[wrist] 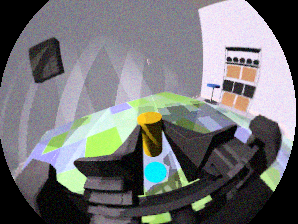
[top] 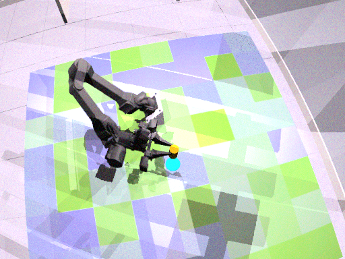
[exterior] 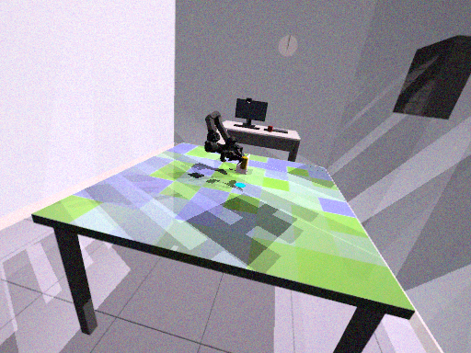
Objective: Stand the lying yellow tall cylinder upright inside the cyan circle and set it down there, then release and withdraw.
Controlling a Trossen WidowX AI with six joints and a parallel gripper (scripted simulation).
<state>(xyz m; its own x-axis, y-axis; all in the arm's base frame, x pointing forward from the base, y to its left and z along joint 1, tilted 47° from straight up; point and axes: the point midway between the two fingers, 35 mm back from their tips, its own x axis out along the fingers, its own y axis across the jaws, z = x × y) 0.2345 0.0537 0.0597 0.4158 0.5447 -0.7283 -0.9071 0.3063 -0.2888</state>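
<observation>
Now: gripper tip 16 cm above the cyan circle. Round my gripper tip: yellow cylinder (2 cm below).
</observation>
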